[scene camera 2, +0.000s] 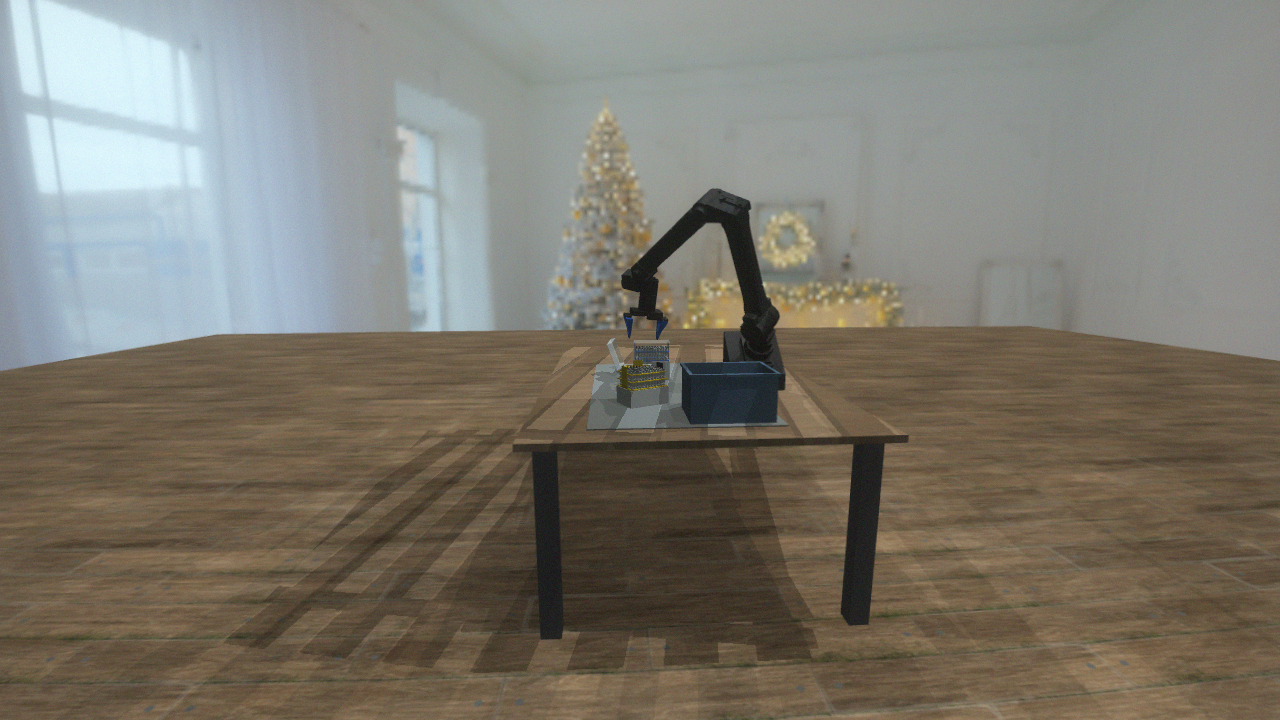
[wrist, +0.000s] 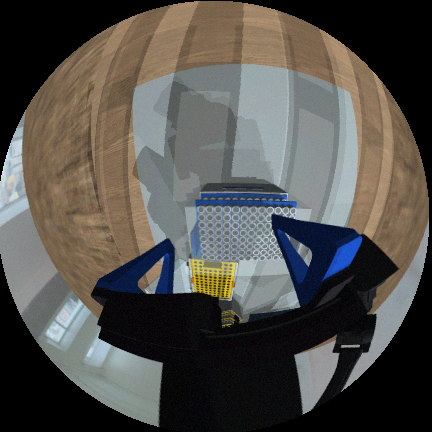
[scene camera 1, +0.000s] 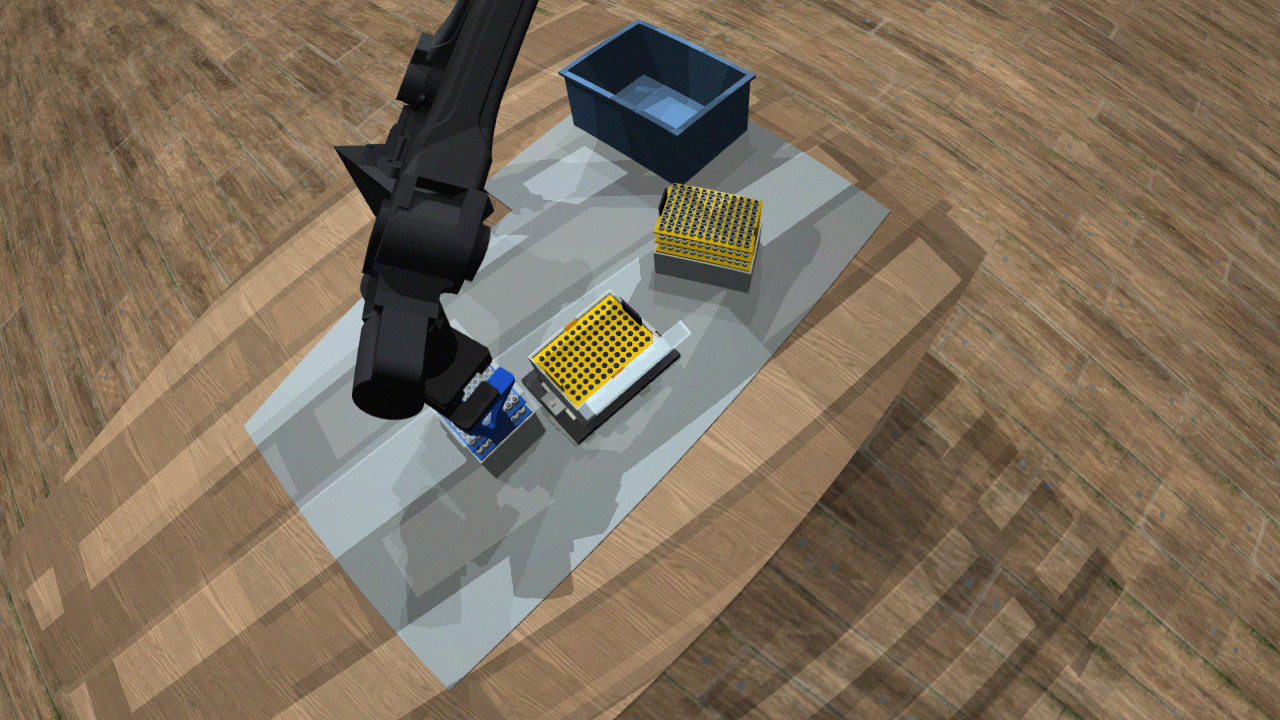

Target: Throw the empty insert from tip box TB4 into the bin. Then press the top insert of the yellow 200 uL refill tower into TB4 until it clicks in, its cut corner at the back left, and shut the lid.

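My gripper [scene camera 2: 644,337] [wrist: 219,232] is open and empty, above the blue refill tower; its fingertips are partly hidden in scene camera 1. The tip box with the empty yellow insert [scene camera 1: 595,349] [wrist: 214,280] stands beside that tower. I cannot read a TB4 label. Its pale lid [scene camera 1: 633,373] [scene camera 2: 614,353] stands open. The yellow refill tower [scene camera 1: 707,234] [scene camera 2: 642,378] [wrist: 230,318] stands farther off, its stacked inserts full of tips; in the wrist view it is small and partly hidden by the gripper body. The cut corners are too small to make out.
The blue refill tower [scene camera 1: 484,447] [scene camera 2: 650,351] [wrist: 245,230] stands under the gripper, close beside the tip box. The dark blue bin [scene camera 1: 617,130] [scene camera 2: 729,395] stands past the yellow tower, at the far end of the grey mat [scene camera 1: 447,617] in scene camera 1.
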